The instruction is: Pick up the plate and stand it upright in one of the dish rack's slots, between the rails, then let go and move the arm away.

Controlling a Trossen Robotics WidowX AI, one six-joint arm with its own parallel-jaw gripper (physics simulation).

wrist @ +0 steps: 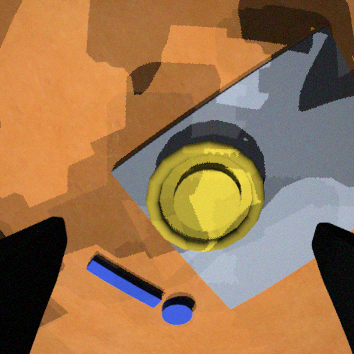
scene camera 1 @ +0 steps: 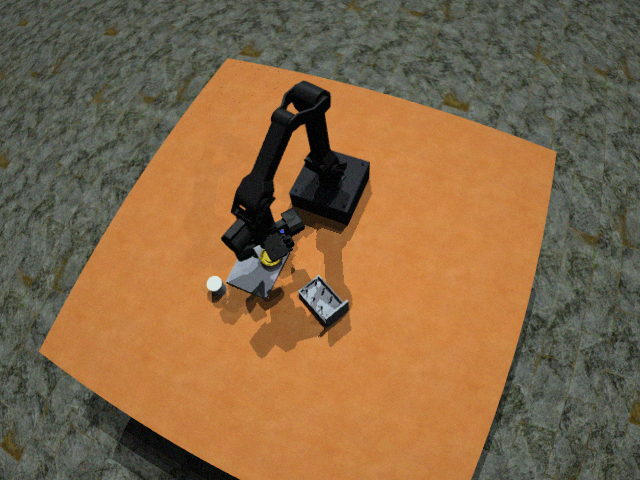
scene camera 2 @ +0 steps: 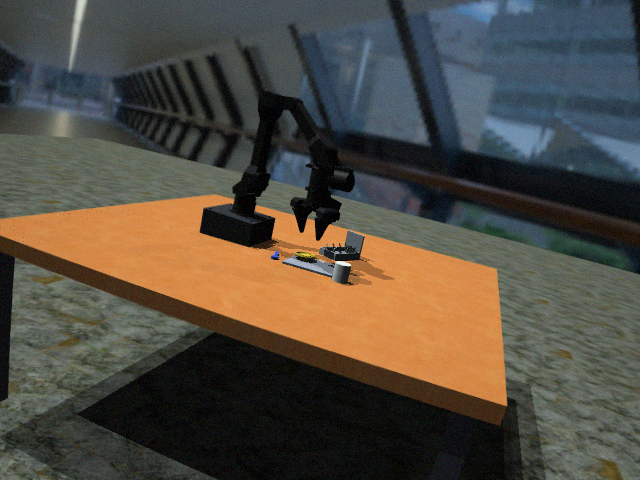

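Observation:
The yellow round plate is level, with its hollow side up, over one end of a flat grey board. A dark shadow shows at its edge; I cannot tell whether it touches the board. My gripper is open and empty, its fingers pointing down above the plate, one to each side of it in the wrist view. The arm partly covers the plate in scene camera 1. The grey dish rack stands apart from the board, with short upright pegs and a tall end panel. Its slots hold no plate.
The grey board lies flat on the orange table. A white-topped cylinder stands by the board's far end from the plate. Small blue pieces lie near the board's other end.

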